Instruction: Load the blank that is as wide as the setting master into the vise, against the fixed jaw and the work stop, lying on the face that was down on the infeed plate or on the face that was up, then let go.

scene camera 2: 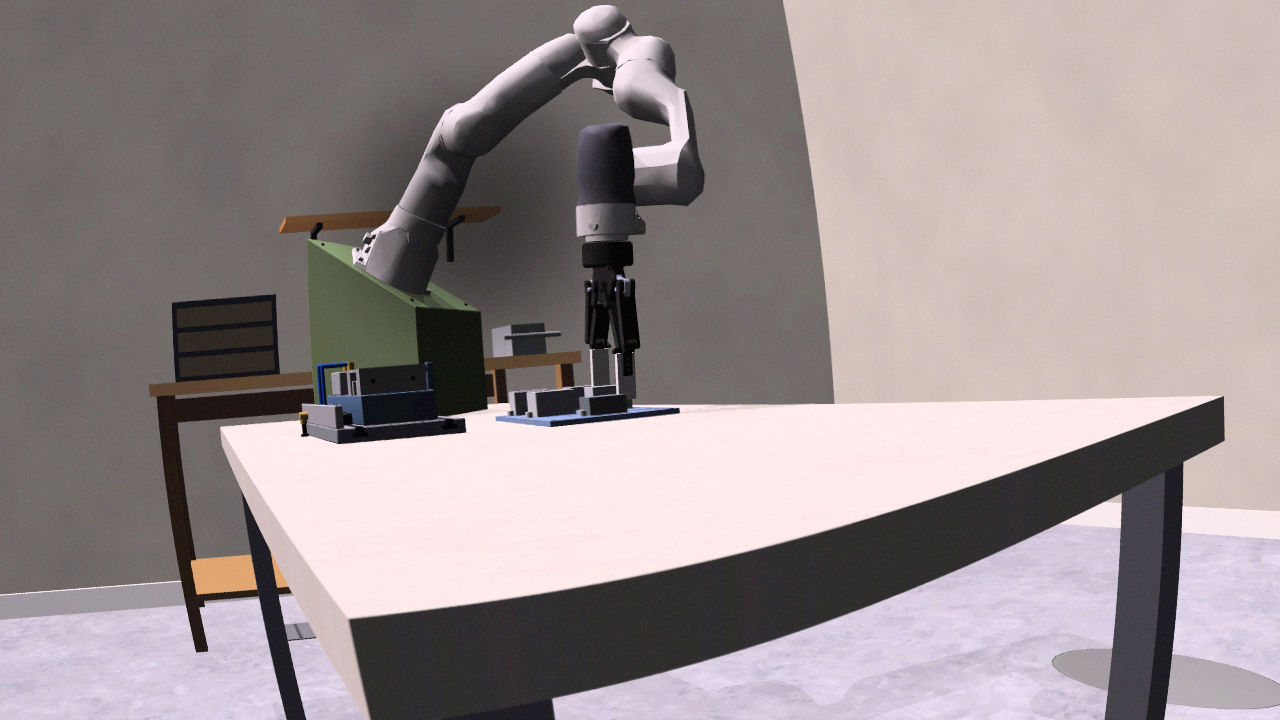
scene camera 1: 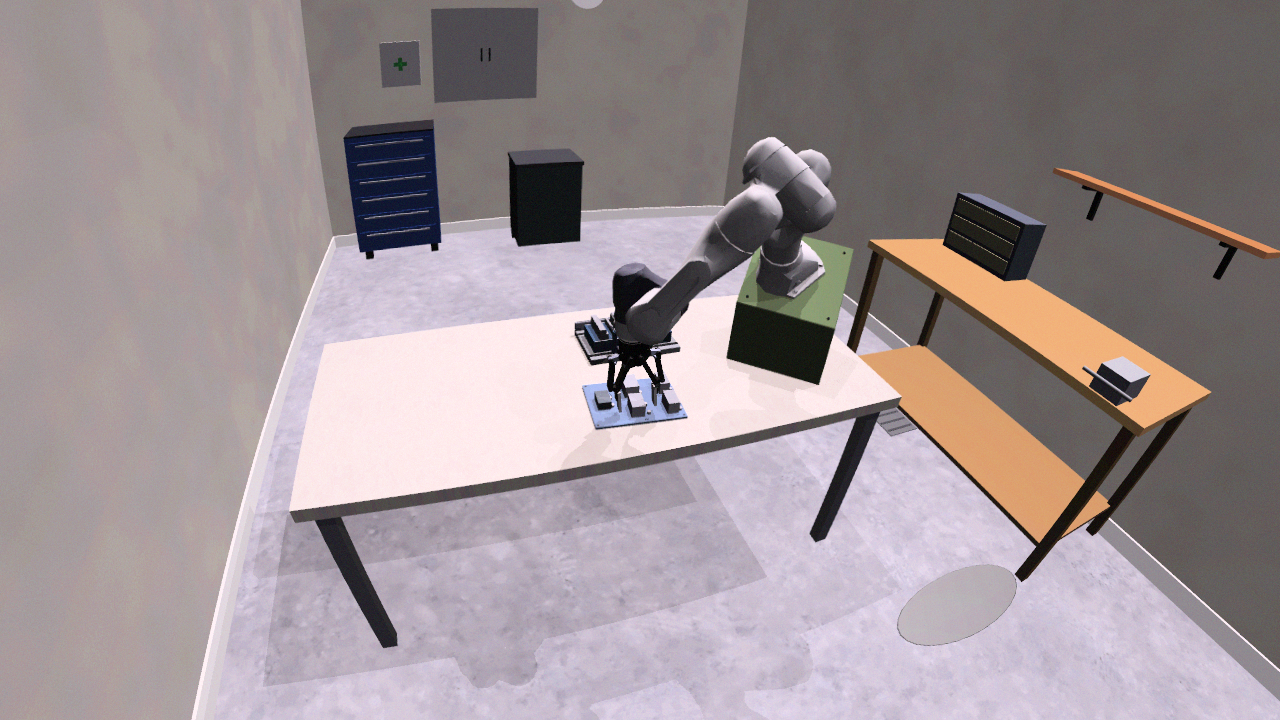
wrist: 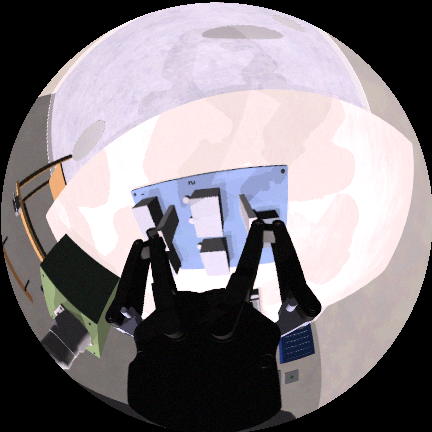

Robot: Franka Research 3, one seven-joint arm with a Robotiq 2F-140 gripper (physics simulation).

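Observation:
The blue infeed plate bears several grey blocks. A middle block has another block beside it. A block lies nearer the pedestal; a darker block lies on the opposite side. My gripper is open and empty, pointing down over the plate, its fingers to either side of the middle column. The fingers partly hide blocks in the wrist view. The blue vise with grey jaws stands behind the plate, partly hidden by the arm in scene camera 1. I cannot tell which block matches the master.
The plate and vise stand on the pale table. The green robot pedestal stands at one end. A wooden side bench with a drawer box stands beyond it.

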